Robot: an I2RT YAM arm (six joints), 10 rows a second.
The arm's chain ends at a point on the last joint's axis. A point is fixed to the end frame.
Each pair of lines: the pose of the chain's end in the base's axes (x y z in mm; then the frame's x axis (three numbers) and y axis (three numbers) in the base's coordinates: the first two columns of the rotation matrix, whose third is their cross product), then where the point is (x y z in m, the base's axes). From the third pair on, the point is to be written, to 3 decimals.
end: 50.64 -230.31 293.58 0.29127 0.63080 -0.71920 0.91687 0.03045 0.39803
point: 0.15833 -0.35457 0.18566
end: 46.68 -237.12 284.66 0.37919 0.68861 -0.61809 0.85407 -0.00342 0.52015
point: 0.16935 -0.35197 0.18246
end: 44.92 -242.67 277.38 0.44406 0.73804 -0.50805 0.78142 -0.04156 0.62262
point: 0.181 -0.348 0.183
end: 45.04 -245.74 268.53 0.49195 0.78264 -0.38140 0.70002 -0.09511 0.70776
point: 0.193 -0.342 0.182
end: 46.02 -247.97 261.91 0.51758 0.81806 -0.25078 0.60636 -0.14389 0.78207
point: 0.206 -0.335 0.188
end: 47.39 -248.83 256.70 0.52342 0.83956 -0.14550 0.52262 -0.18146 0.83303
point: 0.217 -0.328 0.196
